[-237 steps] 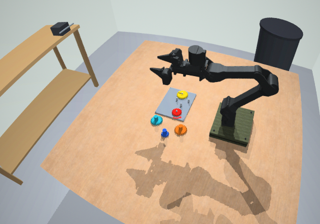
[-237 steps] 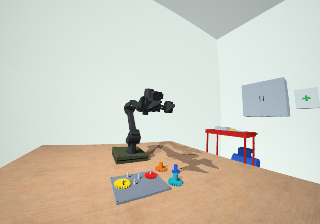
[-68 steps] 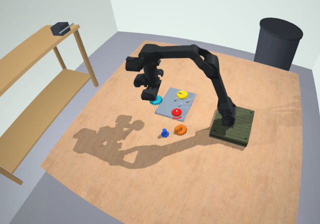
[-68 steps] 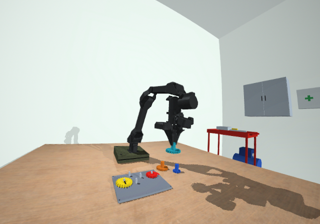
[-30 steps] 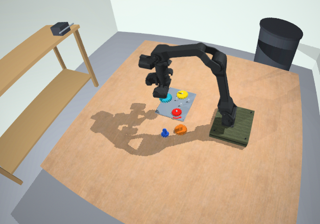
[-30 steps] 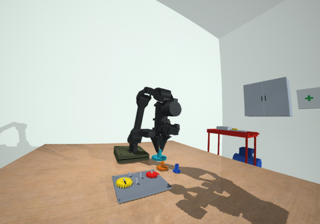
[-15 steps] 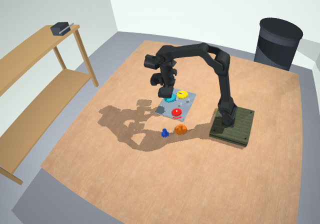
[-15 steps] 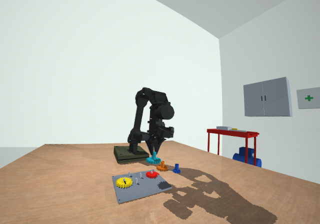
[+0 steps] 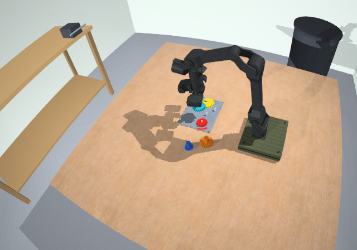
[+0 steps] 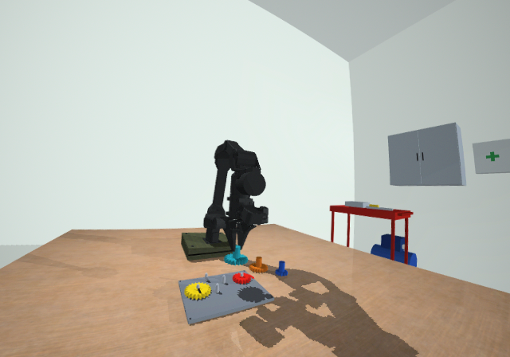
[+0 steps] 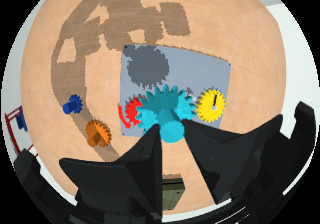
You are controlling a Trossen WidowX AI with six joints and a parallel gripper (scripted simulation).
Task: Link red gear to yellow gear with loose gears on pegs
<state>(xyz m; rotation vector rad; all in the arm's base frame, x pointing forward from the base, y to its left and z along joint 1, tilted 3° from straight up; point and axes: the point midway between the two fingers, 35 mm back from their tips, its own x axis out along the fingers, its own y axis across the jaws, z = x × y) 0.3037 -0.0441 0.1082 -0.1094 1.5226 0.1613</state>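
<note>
My gripper tip is now 20 mm past the red gear, 30 mm to the right of it and 90 mm above it. From my gripper tip the other things lie so: cyan gear (10 mm below); yellow gear (10 mm behind, 100 mm to the right, 90 mm below); orange gear (80 mm behind, 130 mm to the left, 90 mm below).
</note>
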